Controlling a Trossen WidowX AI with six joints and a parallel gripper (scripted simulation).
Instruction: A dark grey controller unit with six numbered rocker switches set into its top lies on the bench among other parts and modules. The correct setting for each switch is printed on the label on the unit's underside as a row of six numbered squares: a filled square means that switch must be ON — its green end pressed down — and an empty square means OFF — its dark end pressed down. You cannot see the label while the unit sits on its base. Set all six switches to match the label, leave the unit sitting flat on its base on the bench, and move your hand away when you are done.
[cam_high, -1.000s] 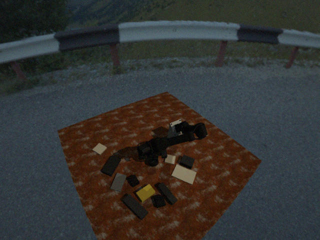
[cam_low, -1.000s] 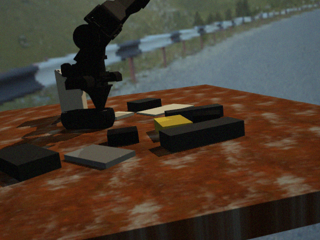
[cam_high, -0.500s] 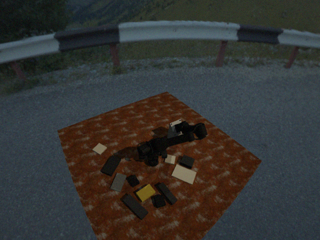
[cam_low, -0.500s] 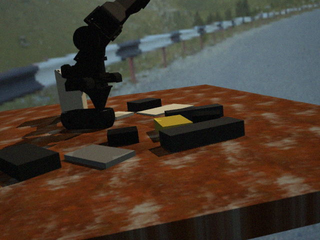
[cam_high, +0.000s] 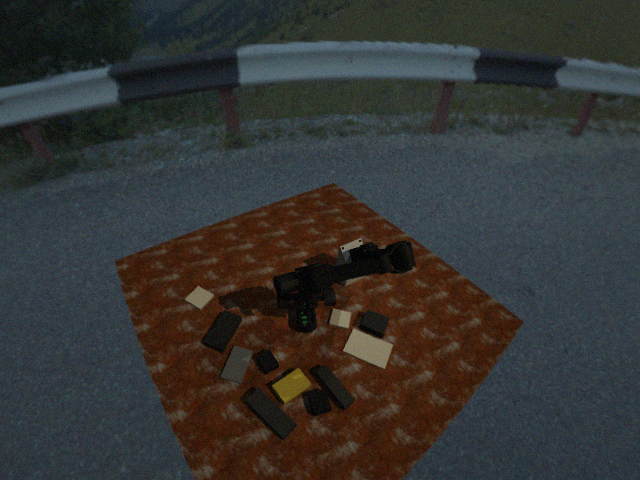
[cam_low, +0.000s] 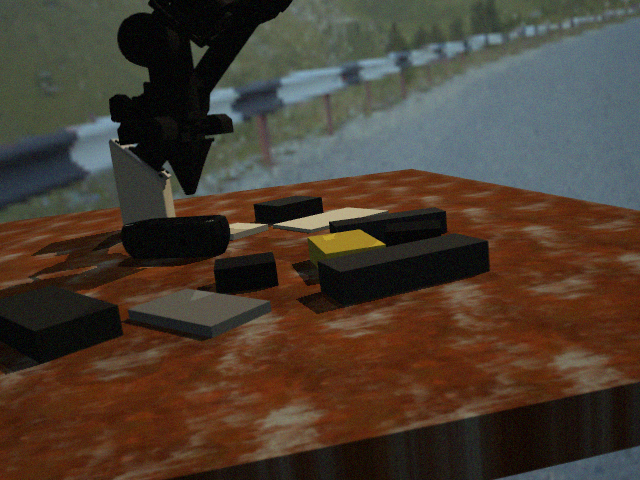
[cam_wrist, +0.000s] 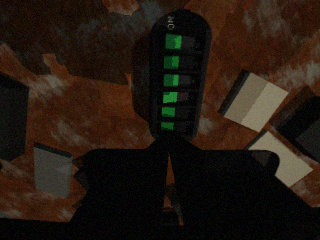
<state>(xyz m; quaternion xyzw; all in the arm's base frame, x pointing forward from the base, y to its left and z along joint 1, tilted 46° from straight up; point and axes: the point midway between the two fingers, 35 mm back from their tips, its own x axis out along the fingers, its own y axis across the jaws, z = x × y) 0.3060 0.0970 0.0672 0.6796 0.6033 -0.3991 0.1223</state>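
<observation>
My gripper tip is now 140 mm past the cream tile, 40 mm to the right of it and 80 mm above it. From my gripper tip the other things lie so: cream plate: 150 mm behind, 190 mm to the left, 80 mm below; grey plate: 270 mm ahead, 30 mm to the left, 80 mm below; yellow block: 150 mm ahead, 180 mm to the left, 70 mm below.
</observation>
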